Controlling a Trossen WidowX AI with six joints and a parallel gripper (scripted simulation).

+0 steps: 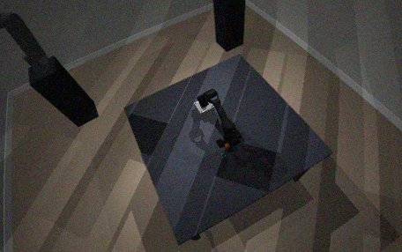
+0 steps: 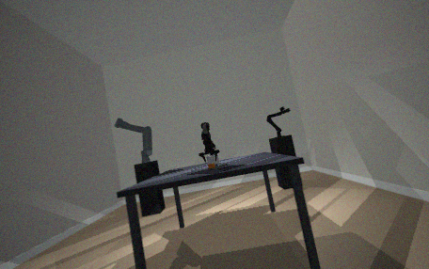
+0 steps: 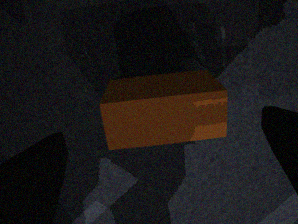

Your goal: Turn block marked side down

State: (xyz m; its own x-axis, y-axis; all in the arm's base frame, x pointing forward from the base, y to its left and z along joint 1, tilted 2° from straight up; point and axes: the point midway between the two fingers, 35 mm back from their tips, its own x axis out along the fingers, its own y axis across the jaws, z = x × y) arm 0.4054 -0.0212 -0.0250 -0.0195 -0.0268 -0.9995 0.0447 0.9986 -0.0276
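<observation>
Right now my gripper tip is 1 cm past the orange block and 3 cm above it.
</observation>
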